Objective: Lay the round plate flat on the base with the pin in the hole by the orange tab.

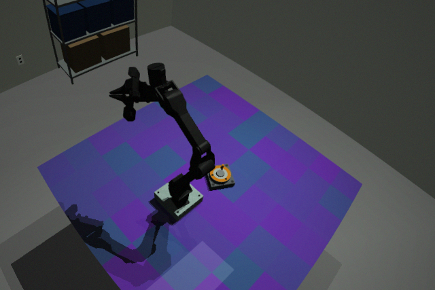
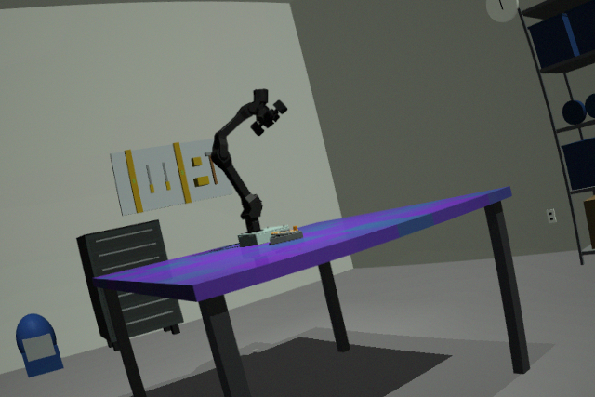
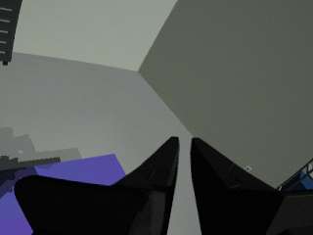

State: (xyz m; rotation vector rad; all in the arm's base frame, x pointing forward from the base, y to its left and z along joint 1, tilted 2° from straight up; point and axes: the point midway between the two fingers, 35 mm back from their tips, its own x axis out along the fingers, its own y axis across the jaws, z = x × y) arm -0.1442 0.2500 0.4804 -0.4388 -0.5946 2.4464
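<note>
The round plate is 50 cm below my gripper tip, 43 cm ahead of it and 22 cm to the right of it. Also, from my gripper tip: grey square base: 51 cm below, 41 cm ahead, 24 cm to the right.
</note>
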